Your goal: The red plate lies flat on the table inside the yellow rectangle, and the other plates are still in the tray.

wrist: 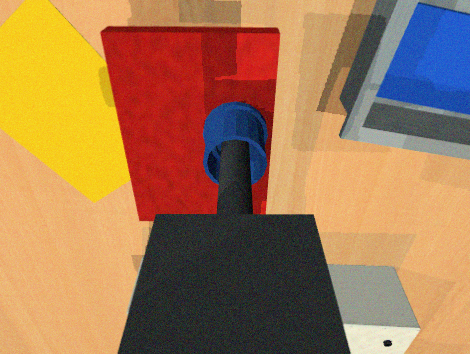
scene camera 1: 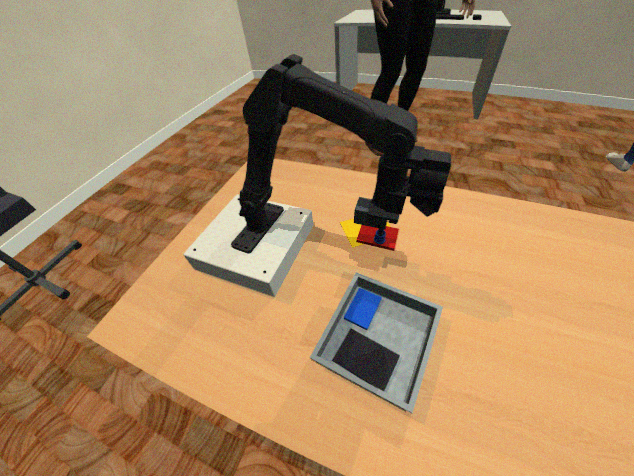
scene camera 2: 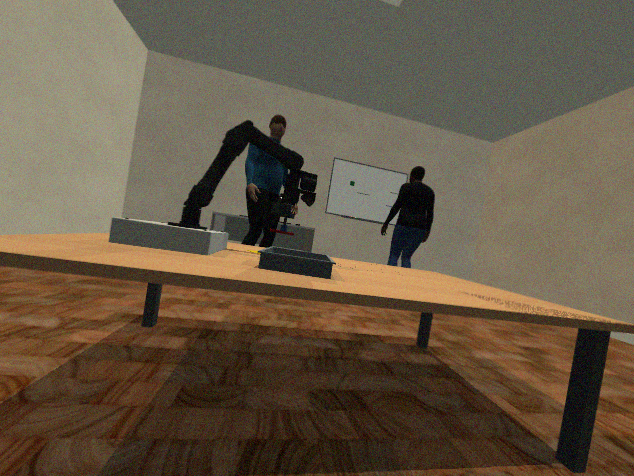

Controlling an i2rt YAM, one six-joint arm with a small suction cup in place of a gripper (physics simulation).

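Seen in the pictures: hand, its tool point: [wrist: 235, 121] [scene camera 1: 378, 242] [scene camera 2: 282, 233]; arm's base, origin of its link: [scene camera 1: 259, 227] [scene camera 2: 189, 227].
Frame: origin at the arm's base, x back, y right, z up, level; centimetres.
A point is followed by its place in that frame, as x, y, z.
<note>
The red plate [scene camera 1: 366, 235] {-32.2, -4.5, 4.3} [scene camera 2: 290, 234] {-38.8, -2.9, 3.4} [wrist: 160, 120] {-36.0, -7.7, 4.3} hangs flat on my suction cup [scene camera 1: 379, 237] [scene camera 2: 284, 229] [wrist: 235, 142] {-35.7, -4.3, 3.2}, above the table. The cup holds it off its middle, near one long edge. The yellow rectangle [scene camera 1: 350, 230] {-24.3, -14.7, -7.2} [scene camera 2: 254, 251] {-23.7, -15.5, -7.2} [wrist: 55, 100] {-30.5, -18.5, -7.2} lies on the table, partly behind the plate in scene camera 1 and to the left of it in the wrist view. The blue plate [scene camera 1: 363, 308] {-36.9, 10.5, -5.9} [wrist: 430, 60] {-36.9, 9.0, -5.9} and a larger black plate [scene camera 1: 366, 359] {-41.5, 22.1, -6.0} lie in the grey tray [scene camera 1: 321, 335] {-30.7, 22.4, -2.3} [scene camera 2: 295, 263] {-41.4, 27.7, -4.3} [wrist: 362, 112] {-34.2, 4.0, -2.3}.
The white base block [scene camera 1: 225, 266] {0.5, 16.1, 0.4} [scene camera 2: 153, 238] {3.2, 16.9, -4.3} [wrist: 375, 295] {-13.2, 12.5, -3.3} of the arm stands on the wooden table [scene camera 1: 215, 353] {-7.5, 35.2, -7.3} [scene camera 2: 389, 286] {-70.8, 27.4, -7.3} [wrist: 50, 280] {-5.9, -24.5, -7.3}, left of the tray in scene camera 1. The tray has raised walls. People and a white desk [scene camera 1: 353, 18] are behind the table.
</note>
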